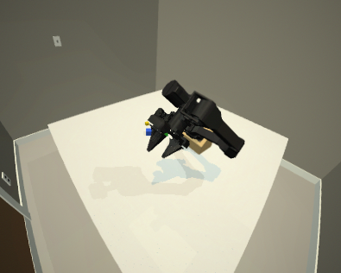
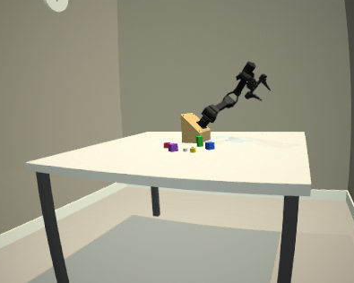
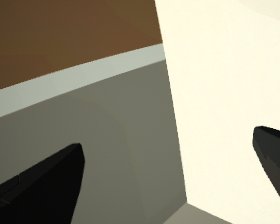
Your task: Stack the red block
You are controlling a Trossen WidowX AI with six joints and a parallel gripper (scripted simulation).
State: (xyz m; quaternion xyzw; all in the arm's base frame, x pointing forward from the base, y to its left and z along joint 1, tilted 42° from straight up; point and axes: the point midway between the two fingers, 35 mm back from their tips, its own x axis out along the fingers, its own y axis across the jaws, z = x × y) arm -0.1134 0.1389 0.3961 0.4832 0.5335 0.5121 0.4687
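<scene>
Now: the red block 47 cm to the right of my gripper tip, 42 cm ahead of it and 26 cm below it. Also, from my gripper tip: small grey piece (44 cm ahead, 29 cm to the right, 26 cm below); blue block (40 cm ahead, 25 cm below, 21 cm to the right); yellow block (50 cm ahead, 26 cm to the right, 26 cm below).
</scene>
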